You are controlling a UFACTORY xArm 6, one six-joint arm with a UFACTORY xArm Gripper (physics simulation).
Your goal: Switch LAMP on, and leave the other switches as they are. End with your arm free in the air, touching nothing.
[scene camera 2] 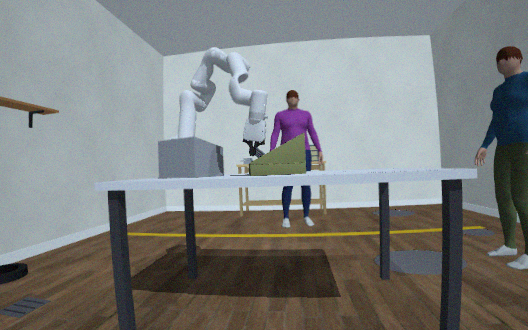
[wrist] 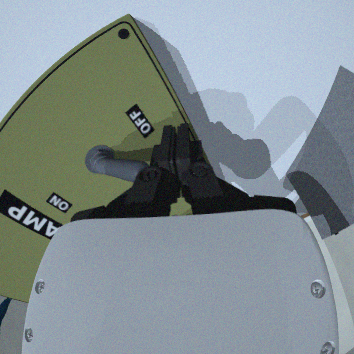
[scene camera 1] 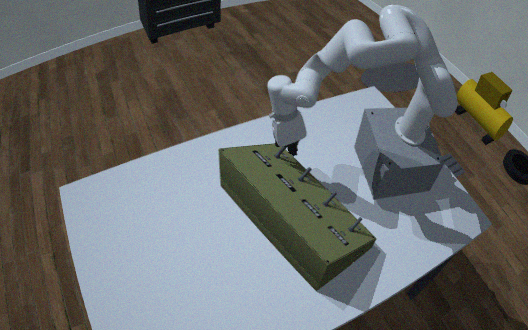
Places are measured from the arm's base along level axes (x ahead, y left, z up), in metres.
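Where they show: gripper, fingertip midpoint: [scene camera 2: 252, 155] [wrist: 178, 142] [scene camera 1: 293, 153]; arm's base, origin of the base link: [scene camera 2: 185, 143] [scene camera 1: 410, 131].
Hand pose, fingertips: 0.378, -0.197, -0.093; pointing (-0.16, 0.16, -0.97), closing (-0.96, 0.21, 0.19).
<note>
Things, the pixels of their top centre, and the offset from my fingertips, as dx, dy, dz. "spot": a spot on its surface instead.
- grey LAMP lever, middle of its top: [wrist: 116, 191] [scene camera 1: 282, 146] +0.038, -0.017, +0.038
- OFF label, surface spot: [wrist: 139, 120] spot: +0.020, -0.019, -0.017
- nearest, middle of its top: [scene camera 1: 306, 169] +0.030, +0.103, +0.038
- farthest, middle of its top: [scene camera 1: 357, 220] +0.014, +0.342, +0.038
An olive sloped switch box [scene camera 1: 265, 190] [scene camera 2: 287, 162] [wrist: 60, 115] stands on the table. The grey LAMP lever [scene camera 1: 281, 151] [wrist: 117, 167] is at its far end in scene camera 1. In the wrist view the lever's foot is between the OFF label [wrist: 139, 120] and the ON label [wrist: 59, 202], and it appears to lean toward the box's low edge, the OFF side. My gripper [scene camera 1: 293, 149] [scene camera 2: 253, 151] [wrist: 178, 142] is shut and empty, low beside the lever on the low-edge side. One finger hides the lever's tip, so contact is unclear.
Three other levers, the nearest [scene camera 1: 304, 174], a middle one [scene camera 1: 329, 200] and the farthest [scene camera 1: 355, 225], stand in a row along the box. The grey robot pedestal [scene camera 1: 407, 177] [scene camera 2: 175, 157] is on the low side of the box. Two people stand beyond the white table [scene camera 1: 150, 240] [scene camera 2: 400, 175].
</note>
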